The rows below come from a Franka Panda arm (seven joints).
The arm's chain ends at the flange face. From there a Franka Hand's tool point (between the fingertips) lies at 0.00 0.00 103.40 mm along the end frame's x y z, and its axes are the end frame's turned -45 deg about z.
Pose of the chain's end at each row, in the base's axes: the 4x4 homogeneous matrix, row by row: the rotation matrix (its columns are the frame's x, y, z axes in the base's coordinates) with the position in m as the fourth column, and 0 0 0 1 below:
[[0.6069 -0.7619 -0.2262 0.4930], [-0.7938 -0.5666 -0.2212 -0.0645], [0.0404 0.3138 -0.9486 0.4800], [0 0 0 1]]
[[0.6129 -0.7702 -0.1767 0.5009], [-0.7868 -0.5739 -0.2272 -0.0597], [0.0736 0.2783 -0.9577 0.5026], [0 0 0 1]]
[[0.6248 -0.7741 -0.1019 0.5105], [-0.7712 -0.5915 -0.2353 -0.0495], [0.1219 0.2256 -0.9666 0.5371], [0 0 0 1]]
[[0.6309 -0.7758 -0.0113 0.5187], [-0.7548 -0.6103 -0.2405 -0.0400], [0.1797 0.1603 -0.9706 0.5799], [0 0 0 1]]
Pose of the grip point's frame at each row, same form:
[[0.9679 -0.1096 -0.2262 0.4696], [-0.1607 -0.9619 -0.2212 -0.0874], [-0.1933 0.2505 -0.9486 0.3819], [0 0 0 1]]
[[0.9780 -0.1112 -0.1767 0.4826], [-0.1505 -0.9622 -0.2272 -0.0832], [-0.1447 0.2488 -0.9577 0.4036], [0 0 0 1]]
[[0.9892 -0.1056 -0.1019 0.5000], [-0.1271 -0.9636 -0.2353 -0.0738], [-0.0733 0.2457 -0.9666 0.4372], [0 0 0 1]]
[[0.9947 -0.1025 -0.0113 0.5175], [-0.1022 -0.9653 -0.2405 -0.0649], [0.0137 0.2404 -0.9706 0.4795], [0 0 0 1]]

